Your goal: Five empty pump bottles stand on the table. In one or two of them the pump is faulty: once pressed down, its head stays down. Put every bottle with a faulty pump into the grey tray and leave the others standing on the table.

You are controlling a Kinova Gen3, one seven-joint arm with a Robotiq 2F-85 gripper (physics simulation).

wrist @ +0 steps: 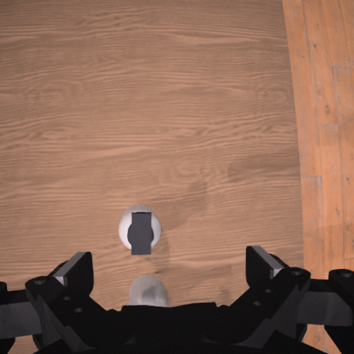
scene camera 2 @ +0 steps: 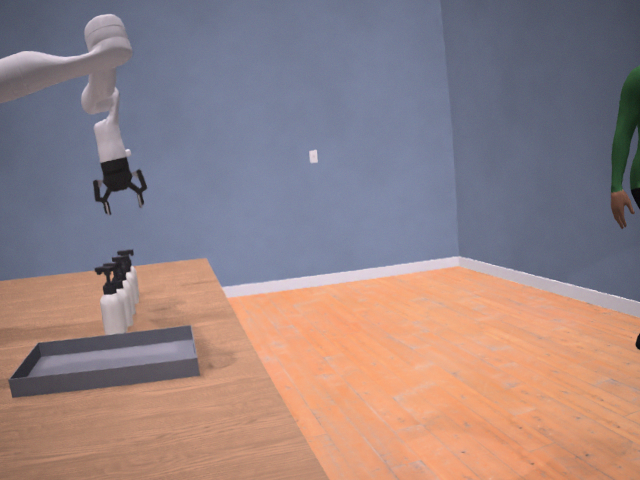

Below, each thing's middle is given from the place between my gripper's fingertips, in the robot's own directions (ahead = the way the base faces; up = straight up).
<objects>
Now: hand 100 mm past the grey tray [scene camera 2: 95, 362], 610 mm to the left of it and 220 mm above it.
</objects>
